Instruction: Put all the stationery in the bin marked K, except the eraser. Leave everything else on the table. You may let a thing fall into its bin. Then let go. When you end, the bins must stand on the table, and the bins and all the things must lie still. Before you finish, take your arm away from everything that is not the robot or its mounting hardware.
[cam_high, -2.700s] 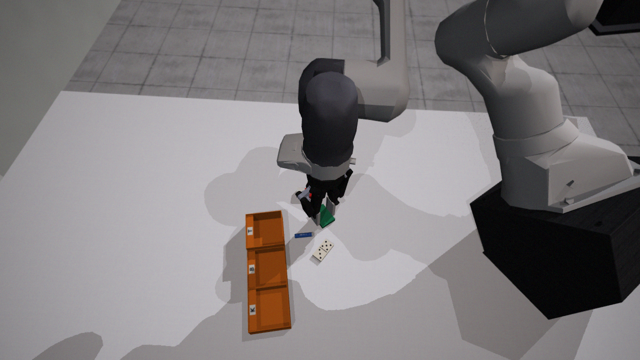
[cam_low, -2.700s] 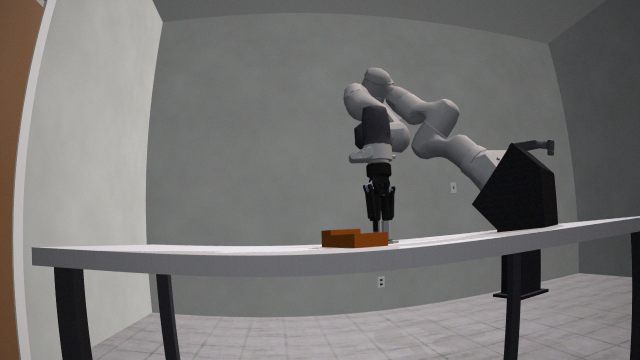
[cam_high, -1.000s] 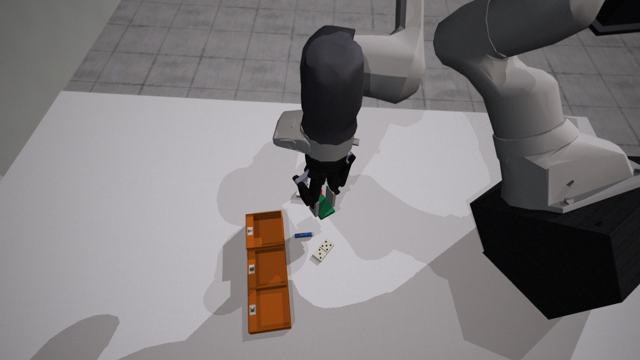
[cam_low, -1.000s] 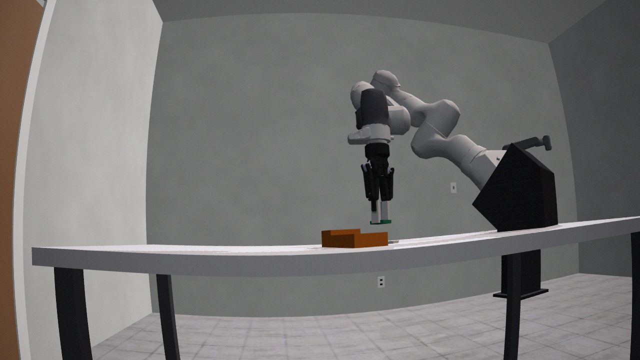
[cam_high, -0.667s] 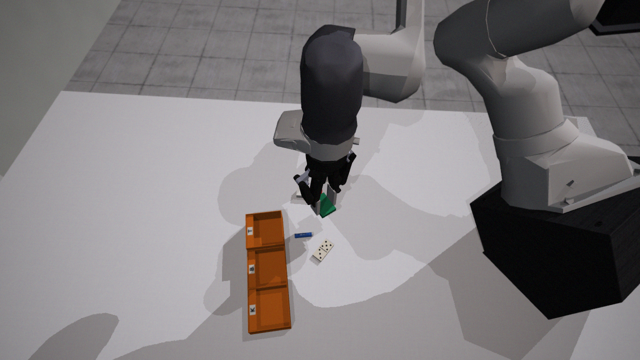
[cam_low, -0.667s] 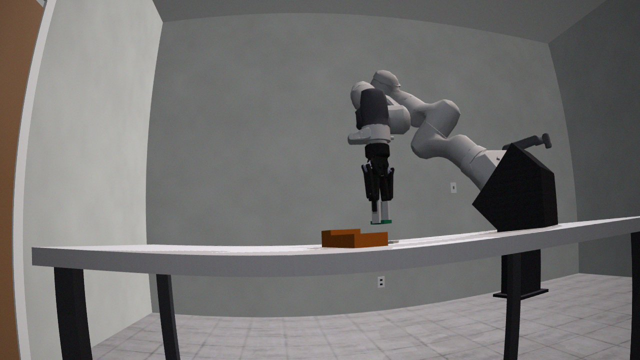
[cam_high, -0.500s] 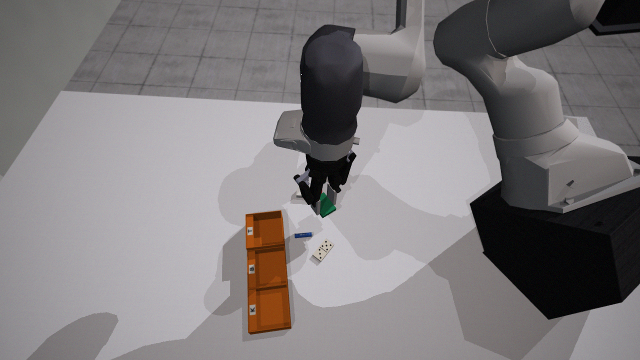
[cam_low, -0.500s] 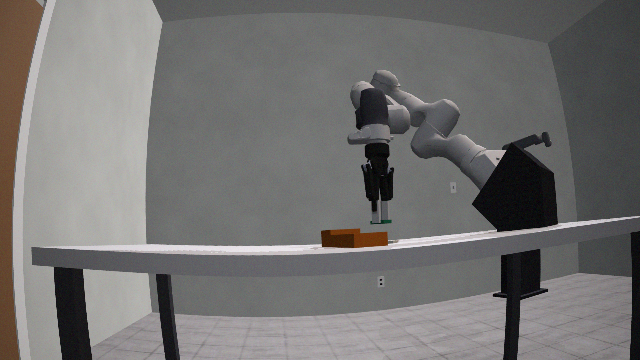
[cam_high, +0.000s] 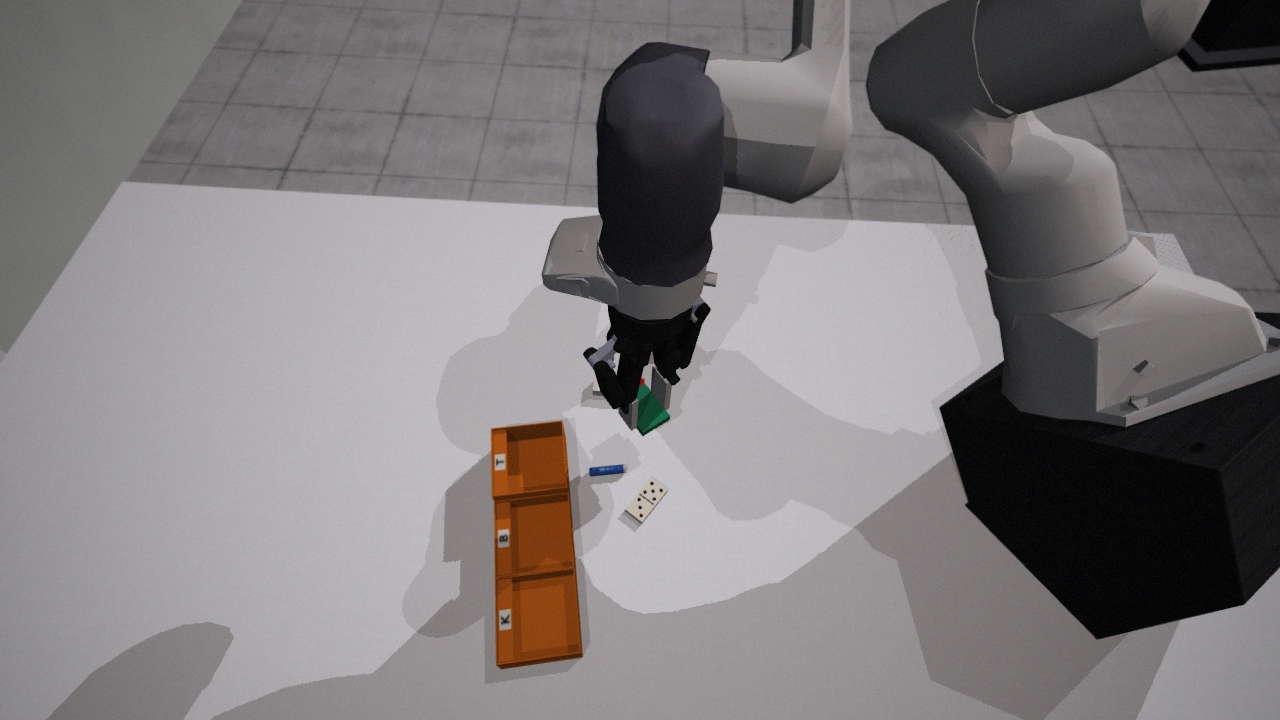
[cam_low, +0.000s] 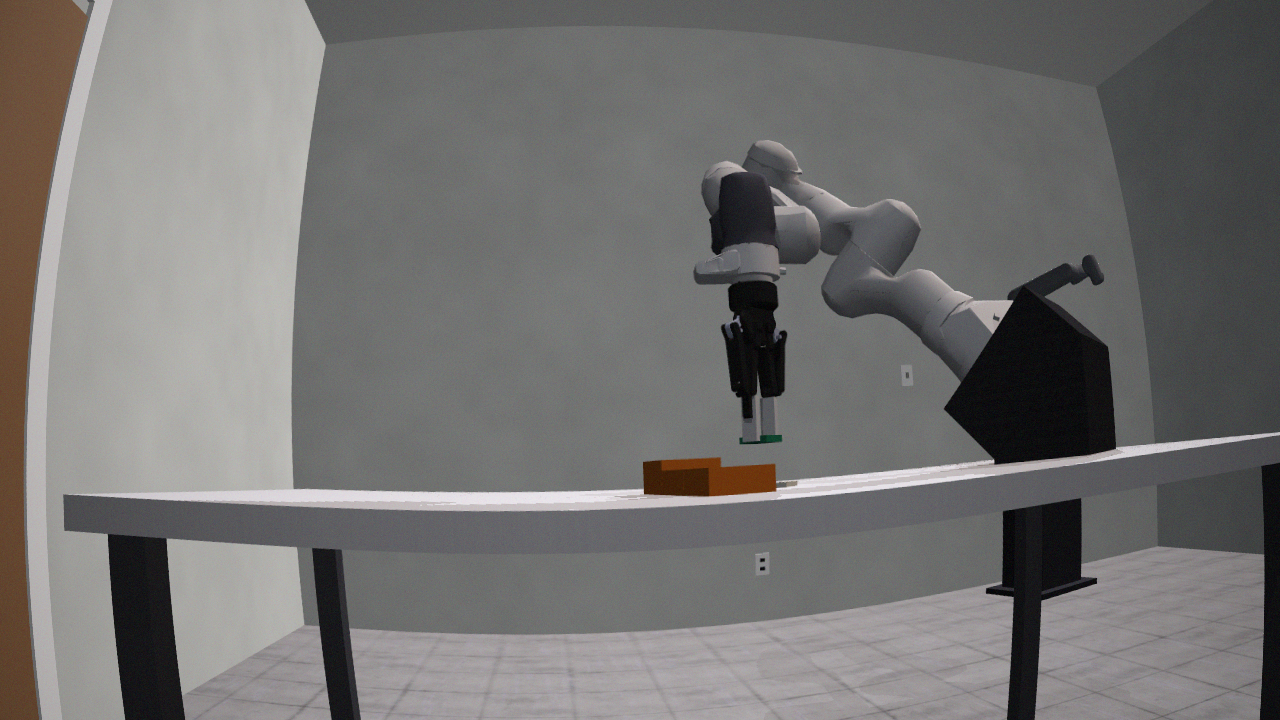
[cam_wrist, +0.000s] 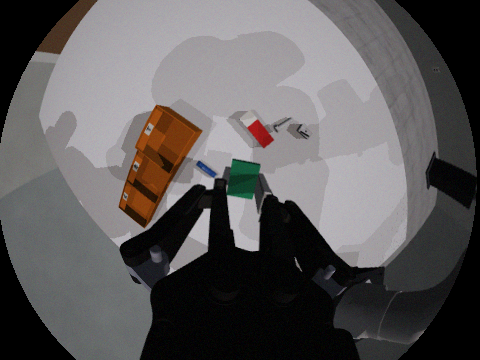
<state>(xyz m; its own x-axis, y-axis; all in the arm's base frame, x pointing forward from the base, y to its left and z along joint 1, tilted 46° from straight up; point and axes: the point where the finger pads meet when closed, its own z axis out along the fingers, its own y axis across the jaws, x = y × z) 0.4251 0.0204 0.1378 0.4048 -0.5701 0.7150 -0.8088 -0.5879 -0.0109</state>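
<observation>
My hand is 14 cm short of the tray, 12 cm to the right of it and 8 cm above it. Also, from my hand: eraser 3 cm ahead, 7 cm to the right, 9 cm below; then green pad 3 cm below; then small blue pen-like stick 5 cm ahead, 4 cm to the left, 10 cm below.
</observation>
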